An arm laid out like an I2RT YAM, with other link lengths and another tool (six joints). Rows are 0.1 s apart.
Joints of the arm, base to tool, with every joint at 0 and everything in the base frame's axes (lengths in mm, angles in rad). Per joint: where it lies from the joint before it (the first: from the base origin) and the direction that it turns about. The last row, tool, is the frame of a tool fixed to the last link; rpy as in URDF.
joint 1: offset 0 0 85.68 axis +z
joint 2: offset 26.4 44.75 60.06 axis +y
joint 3: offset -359.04 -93.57 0 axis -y
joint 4: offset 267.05 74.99 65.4 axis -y
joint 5: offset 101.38 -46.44 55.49 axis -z
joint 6: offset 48.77 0 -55.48 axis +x
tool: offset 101 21 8 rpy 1.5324 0.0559 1.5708
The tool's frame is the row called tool.
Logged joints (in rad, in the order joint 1, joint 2, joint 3, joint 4, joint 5, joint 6), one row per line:
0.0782 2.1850 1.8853 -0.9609 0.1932 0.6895
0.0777 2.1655 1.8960 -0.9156 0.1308 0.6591
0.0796 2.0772 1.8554 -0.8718 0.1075 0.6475
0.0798 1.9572 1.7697 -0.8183 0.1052 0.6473
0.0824 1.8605 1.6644 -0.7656 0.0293 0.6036
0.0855 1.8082 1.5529 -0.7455 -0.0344 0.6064
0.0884 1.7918 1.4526 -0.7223 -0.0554 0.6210
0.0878 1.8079 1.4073 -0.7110 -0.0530 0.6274
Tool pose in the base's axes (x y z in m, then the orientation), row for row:
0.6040 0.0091 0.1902 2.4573 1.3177 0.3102
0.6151 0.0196 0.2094 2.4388 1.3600 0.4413
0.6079 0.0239 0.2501 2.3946 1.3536 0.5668
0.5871 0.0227 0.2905 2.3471 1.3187 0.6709
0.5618 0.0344 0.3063 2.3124 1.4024 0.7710
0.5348 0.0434 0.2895 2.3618 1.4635 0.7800
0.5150 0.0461 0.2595 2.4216 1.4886 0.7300
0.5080 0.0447 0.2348 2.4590 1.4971 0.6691
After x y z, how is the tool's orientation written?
As a rotation vector, in radians.
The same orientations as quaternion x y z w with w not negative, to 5 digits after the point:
0.86355 0.46307 0.10901 0.16725
0.85202 0.47513 0.15417 0.15663
0.84083 0.47530 0.19902 0.16578
0.83174 0.46731 0.23775 0.18251
0.81115 0.49194 0.27045 0.16396
0.81172 0.50298 0.26807 0.12751
0.82073 0.50452 0.24741 0.10322
0.82838 0.50434 0.22540 0.09285

